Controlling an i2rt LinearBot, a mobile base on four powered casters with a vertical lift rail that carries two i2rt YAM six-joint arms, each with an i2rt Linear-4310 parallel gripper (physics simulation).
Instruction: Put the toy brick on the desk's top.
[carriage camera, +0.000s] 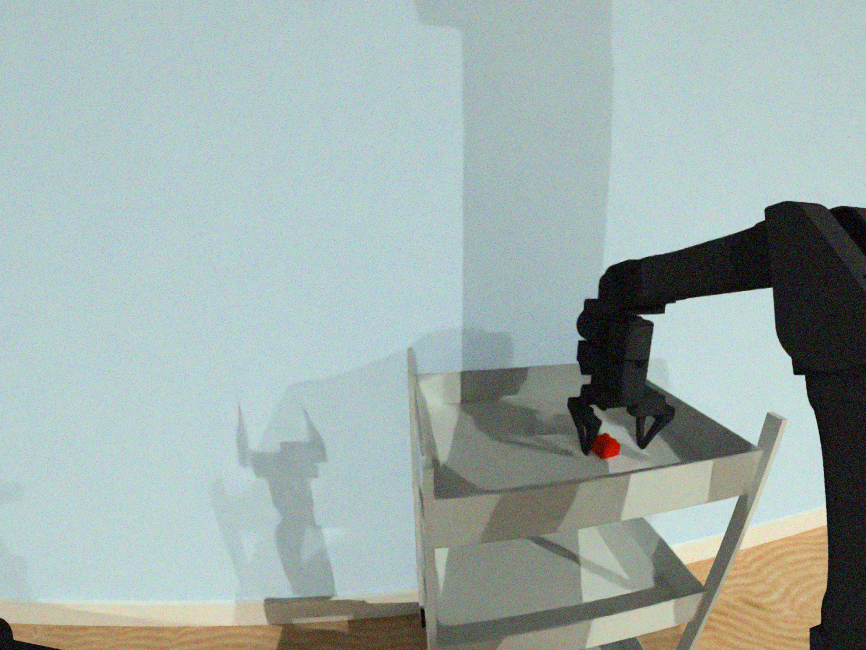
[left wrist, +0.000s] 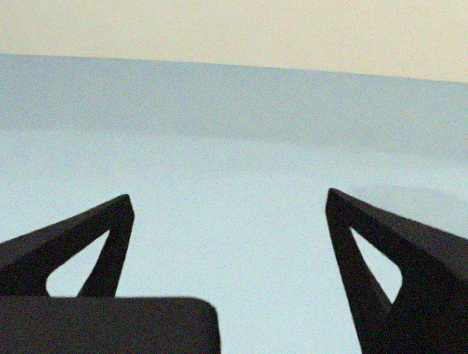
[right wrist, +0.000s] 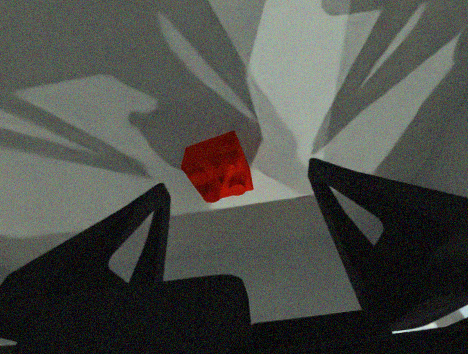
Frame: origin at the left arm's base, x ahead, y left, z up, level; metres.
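Where they show: left gripper, fingertip midpoint: (left wrist: 228, 202); right gripper, fingertip midpoint: (carriage camera: 613, 450) (right wrist: 236, 178).
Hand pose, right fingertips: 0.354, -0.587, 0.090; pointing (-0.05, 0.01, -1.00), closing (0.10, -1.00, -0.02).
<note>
After its pixels a point has its place, as x, y, z.
A red toy brick (carriage camera: 605, 446) @[0.350, -0.570, 0.101] (right wrist: 218, 167) @[0.374, -0.578, 0.101] lies in the top tray of a grey cart (carriage camera: 552, 514) @[0.217, -0.445, 0.109]. My right gripper (carriage camera: 614, 448) @[0.354, -0.587, 0.089] (right wrist: 236, 178) @[0.354, -0.587, 0.089] is open and points down over the tray. In the carriage view the brick shows between its fingertips, closer to the left one; in the right wrist view it shows a little beyond the fingertips, left of the middle. My left gripper (left wrist: 228, 202) @[0.047, 0.008, 0.433] is open and empty, facing a light blue wall. The desk does not show in these views.
The cart's top tray has raised walls, and a corner post (carriage camera: 742, 521) @[0.247, -0.738, 0.036] rises at its right. A lower shelf (carriage camera: 517, 587) @[0.334, -0.454, -0.184] sits beneath. The light blue wall (carriage camera: 209, 209) @[0.511, 0.078, 0.466] stands behind the cart, above a wooden floor (carriage camera: 776, 580) @[0.548, -1.344, -0.581].
</note>
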